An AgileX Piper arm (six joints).
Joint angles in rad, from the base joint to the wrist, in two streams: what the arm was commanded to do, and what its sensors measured. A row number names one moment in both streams.
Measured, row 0:
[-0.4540, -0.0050, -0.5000, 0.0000, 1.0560, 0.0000]
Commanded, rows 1 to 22:
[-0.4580, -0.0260, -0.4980, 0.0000, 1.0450, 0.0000]
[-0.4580, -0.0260, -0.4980, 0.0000, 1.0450, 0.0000]
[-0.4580, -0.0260, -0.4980, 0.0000, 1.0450, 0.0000]
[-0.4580, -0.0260, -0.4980, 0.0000, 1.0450, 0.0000]
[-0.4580, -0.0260, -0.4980, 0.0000, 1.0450, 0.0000]
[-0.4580, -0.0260, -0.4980, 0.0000, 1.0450, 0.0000]
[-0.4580, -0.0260, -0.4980, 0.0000, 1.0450, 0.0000]
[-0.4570, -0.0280, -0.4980, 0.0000, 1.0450, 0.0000]
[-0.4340, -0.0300, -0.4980, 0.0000, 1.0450, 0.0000]
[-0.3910, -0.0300, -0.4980, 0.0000, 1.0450, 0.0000]
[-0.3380, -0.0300, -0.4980, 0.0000, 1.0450, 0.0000]
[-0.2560, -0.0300, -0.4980, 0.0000, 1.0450, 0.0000]
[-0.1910, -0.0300, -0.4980, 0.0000, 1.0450, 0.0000]
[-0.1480, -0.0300, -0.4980, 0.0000, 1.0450, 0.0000]
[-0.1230, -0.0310, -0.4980, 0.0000, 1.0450, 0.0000]
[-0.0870, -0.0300, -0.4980, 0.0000, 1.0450, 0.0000]
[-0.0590, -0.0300, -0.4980, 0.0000, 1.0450, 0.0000]
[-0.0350, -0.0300, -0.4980, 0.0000, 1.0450, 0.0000]
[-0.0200, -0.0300, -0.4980, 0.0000, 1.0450, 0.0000]
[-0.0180, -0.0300, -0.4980, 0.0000, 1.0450, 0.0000]
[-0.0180, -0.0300, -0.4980, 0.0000, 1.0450, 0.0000]
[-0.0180, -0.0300, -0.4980, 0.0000, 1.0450, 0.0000]
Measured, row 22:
[-0.0220, -0.0050, -0.5000, 0.0000, 1.0560, 0.0000]
